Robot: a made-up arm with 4 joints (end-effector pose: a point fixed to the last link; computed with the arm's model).
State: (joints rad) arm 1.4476 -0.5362 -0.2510 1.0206
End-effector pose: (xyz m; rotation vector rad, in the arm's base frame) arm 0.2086 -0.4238 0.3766 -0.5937 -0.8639 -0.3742
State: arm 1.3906 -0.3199 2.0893 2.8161
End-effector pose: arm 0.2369 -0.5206 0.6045 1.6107 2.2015 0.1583
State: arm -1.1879 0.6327 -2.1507 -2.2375
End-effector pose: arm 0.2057 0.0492 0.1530 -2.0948 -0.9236 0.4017
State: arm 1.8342 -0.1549 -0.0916 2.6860
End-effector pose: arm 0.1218 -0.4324 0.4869 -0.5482 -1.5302 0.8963
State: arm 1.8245 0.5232 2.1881 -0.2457
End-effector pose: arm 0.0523 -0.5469 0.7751 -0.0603 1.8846 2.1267
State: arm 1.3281 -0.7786 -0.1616 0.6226
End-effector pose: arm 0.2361 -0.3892 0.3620 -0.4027 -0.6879 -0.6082
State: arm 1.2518 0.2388 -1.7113 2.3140
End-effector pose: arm 0.0125 -0.4245 0.4312 0.5602 0.0147 0.5167
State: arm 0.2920 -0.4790 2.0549 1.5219
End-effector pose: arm 0.3935 -0.4108 0.1894 -0.1815 -1.0467 -2.4709
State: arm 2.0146 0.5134 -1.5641 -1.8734
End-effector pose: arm -0.0997 -0.3148 0.6718 1.1888 -1.2990 0.5556
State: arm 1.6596 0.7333 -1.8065 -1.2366
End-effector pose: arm -0.0601 -0.4024 0.6390 1.8385 -1.8271 0.1357
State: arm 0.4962 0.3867 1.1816 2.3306
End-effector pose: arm 0.3931 -0.3632 0.1633 -0.7447 -1.9737 -0.3340
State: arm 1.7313 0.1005 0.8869 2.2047
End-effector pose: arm 0.2179 -0.5264 0.5756 -1.5466 -1.9960 0.2209
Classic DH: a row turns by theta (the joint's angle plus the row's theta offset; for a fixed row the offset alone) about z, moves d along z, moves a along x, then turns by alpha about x. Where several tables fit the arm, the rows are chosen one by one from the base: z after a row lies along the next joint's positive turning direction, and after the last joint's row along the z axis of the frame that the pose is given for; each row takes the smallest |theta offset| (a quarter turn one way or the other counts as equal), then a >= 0, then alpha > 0; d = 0 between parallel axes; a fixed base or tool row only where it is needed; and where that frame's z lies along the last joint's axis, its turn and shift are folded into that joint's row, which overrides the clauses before.
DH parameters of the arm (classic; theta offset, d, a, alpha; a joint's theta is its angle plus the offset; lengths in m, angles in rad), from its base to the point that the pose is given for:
base (fixed): -1.476 0.4084 0.1349 2.0162
joint 1: 0.8559 0.2447 -0.167 -0.7413
joint 2: -0.7529 -0.4722 -0.0326 1.6526
joint 3: 0.8127 0.0355 -0.012 1.6696
joint 4: -0.5727 -0.1405 -0.0431 1.3935
tool (fixed): 2.3373 -0.0357 0 0

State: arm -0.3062 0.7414 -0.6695 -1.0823
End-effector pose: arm 0.1069 -0.1166 0.0568 -1.7838 1.1745 0.0493
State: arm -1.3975 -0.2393 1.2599 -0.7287
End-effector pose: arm 0.1955 0.3284 0.4200 0.4522 2.2976 0.0829
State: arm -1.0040 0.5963 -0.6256 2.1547
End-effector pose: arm 0.0634 0.1772 0.2432 1.8100 -0.5008 0.5193
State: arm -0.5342 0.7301 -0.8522 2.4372
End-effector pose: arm 0.1072 0.0200 0.1457 1.5960 -0.4429 0.6186
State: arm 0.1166 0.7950 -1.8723 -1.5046
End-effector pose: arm 0.1716 -0.3797 0.2077 -2.7346 0.7436 0.9641
